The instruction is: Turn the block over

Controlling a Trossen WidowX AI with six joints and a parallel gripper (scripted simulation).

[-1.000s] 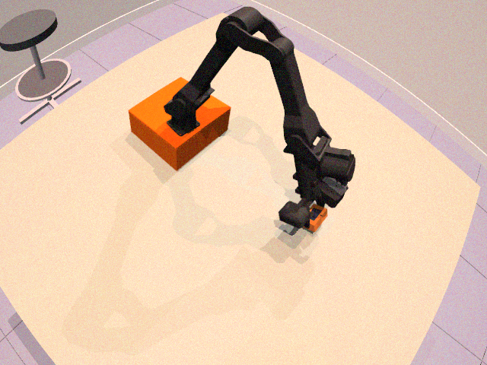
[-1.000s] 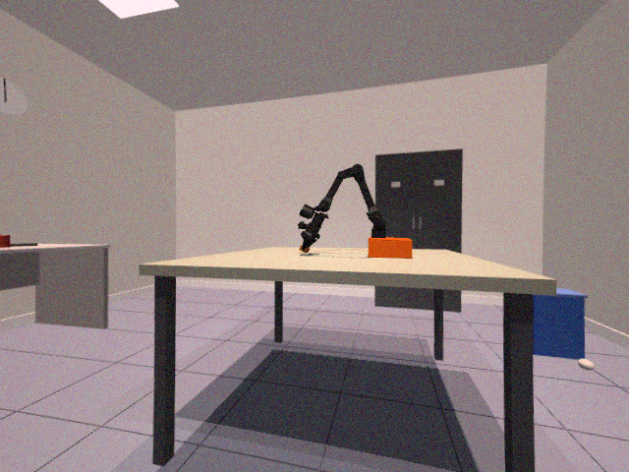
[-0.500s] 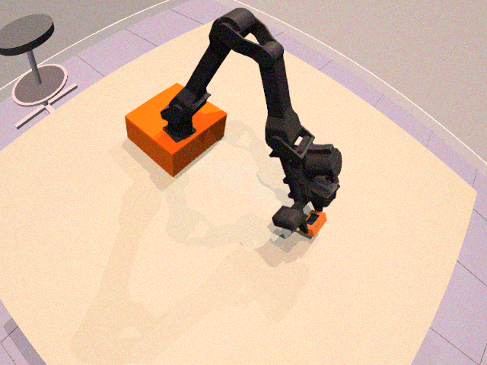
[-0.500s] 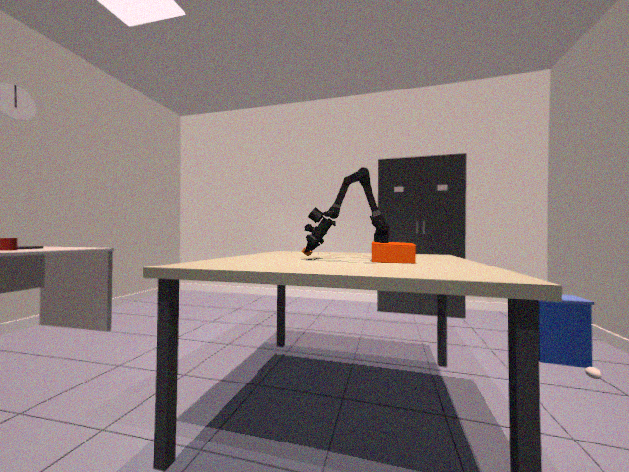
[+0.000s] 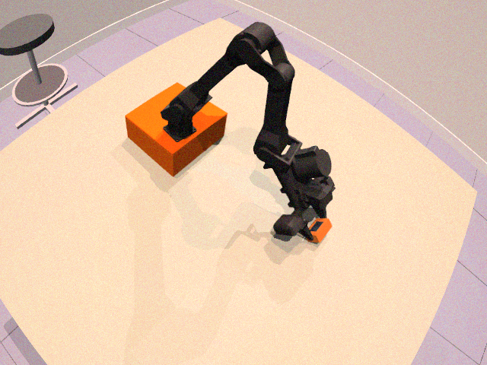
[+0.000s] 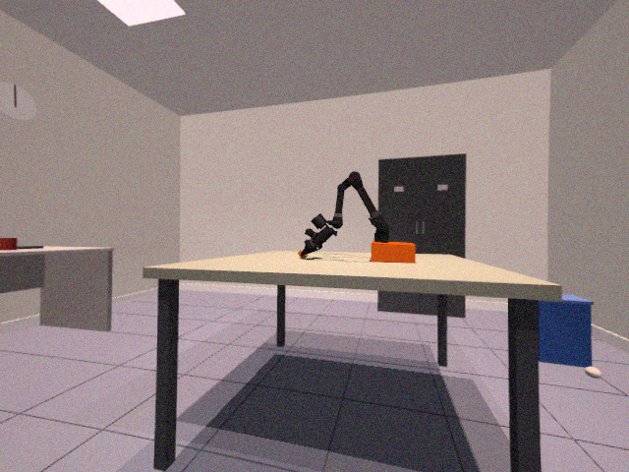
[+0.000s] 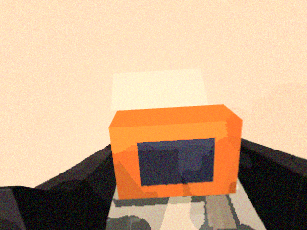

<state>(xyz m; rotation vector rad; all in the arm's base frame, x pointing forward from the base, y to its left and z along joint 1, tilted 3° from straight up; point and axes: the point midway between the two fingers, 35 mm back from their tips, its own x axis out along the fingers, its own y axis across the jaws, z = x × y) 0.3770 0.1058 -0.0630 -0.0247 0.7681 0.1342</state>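
Right now my gripper tip is 10 mm past the orange block and 10 mm below it.
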